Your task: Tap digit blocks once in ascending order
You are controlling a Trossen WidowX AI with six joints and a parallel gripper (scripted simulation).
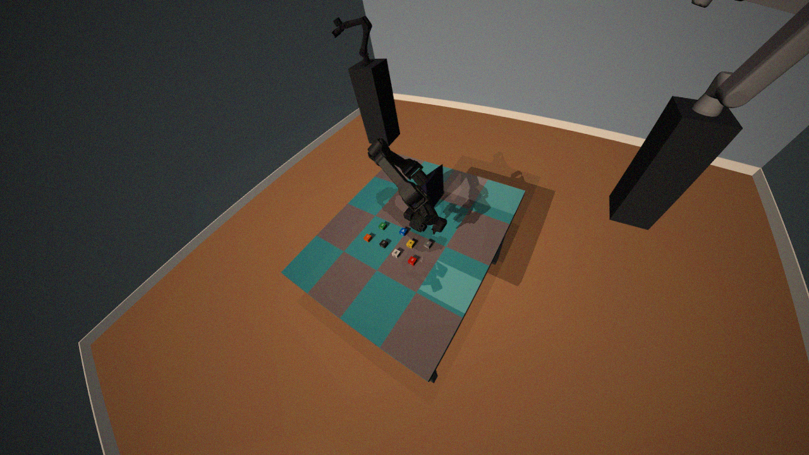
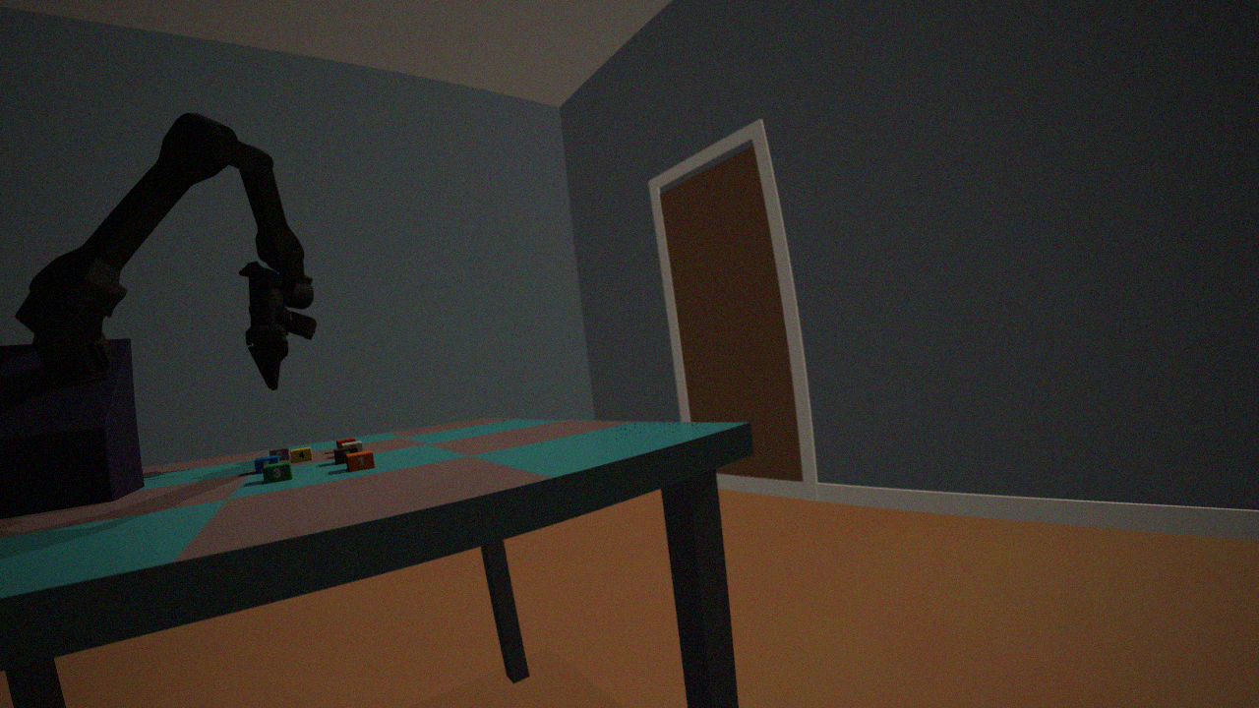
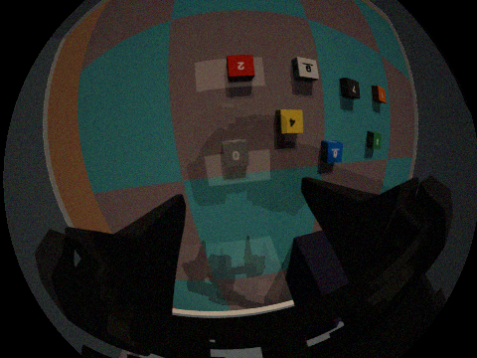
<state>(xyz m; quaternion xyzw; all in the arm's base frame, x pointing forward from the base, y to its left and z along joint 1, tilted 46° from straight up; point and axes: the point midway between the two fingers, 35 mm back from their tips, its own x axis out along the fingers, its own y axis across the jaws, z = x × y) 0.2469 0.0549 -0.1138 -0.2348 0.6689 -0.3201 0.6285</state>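
The grey block is 12 cm below my gripper tip. The rest, counted from my gripper tip: red block: 11 cm ahead, 3 cm to the right, 12 cm below; blue block: 3 cm behind, 15 cm to the right, 12 cm below; yellow block: 3 cm ahead, 8 cm to the right, 12 cm below.
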